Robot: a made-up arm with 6 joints.
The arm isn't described. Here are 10 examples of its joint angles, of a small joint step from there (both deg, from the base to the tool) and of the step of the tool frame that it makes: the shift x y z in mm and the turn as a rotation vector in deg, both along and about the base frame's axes.
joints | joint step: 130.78 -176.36 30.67 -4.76 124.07 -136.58 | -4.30 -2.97 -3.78 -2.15 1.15 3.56
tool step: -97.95 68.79 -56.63 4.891 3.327 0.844
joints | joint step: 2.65 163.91 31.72 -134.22 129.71 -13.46 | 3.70 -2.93 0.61 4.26 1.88 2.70
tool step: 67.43 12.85 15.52 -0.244 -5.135 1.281
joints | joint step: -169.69 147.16 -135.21 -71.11 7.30 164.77 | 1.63 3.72 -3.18 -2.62 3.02 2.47
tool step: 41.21 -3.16 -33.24 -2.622 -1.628 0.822
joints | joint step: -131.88 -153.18 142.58 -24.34 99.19 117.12 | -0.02 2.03 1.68 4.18 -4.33 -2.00
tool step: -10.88 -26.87 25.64 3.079 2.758 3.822
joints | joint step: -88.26 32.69 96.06 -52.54 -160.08 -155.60 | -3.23 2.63 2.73 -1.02 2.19 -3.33
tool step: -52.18 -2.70 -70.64 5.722 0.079 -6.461
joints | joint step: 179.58 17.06 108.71 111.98 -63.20 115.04 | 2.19 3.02 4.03 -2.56 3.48 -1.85
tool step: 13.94 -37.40 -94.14 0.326 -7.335 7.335
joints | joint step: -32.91 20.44 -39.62 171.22 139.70 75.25 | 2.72 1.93 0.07 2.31 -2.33 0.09
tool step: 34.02 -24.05 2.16 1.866 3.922 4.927
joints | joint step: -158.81 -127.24 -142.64 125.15 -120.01 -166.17 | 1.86 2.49 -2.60 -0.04 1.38 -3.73
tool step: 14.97 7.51 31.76 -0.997 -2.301 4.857
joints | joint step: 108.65 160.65 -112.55 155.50 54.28 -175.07 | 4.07 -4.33 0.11 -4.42 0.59 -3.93
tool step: -69.93 -19.09 62.76 6.844 -0.635 -2.458
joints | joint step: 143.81 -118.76 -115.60 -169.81 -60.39 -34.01 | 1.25 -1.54 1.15 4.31 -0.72 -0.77
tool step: -15.59 2.51 -14.52 -3.088 1.999 -0.371
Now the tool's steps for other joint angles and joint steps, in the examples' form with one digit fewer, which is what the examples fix.
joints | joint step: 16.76 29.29 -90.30 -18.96 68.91 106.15 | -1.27 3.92 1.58 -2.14 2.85 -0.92
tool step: 108.1 29.5 27.9 -0.27 8.74 -2.42
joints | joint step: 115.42 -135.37 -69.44 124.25 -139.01 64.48 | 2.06 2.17 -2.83 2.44 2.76 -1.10
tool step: 22.5 -8.9 19.5 -0.21 4.15 0.25
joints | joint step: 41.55 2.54 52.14 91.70 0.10 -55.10 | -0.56 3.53 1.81 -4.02 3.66 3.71
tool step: 76.6 68.9 -79.6 -5.30 2.65 2.35
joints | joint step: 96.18 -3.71 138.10 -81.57 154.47 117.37 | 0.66 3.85 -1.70 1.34 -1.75 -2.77
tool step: -5.8 41.7 -18.4 -3.53 3.67 -0.72
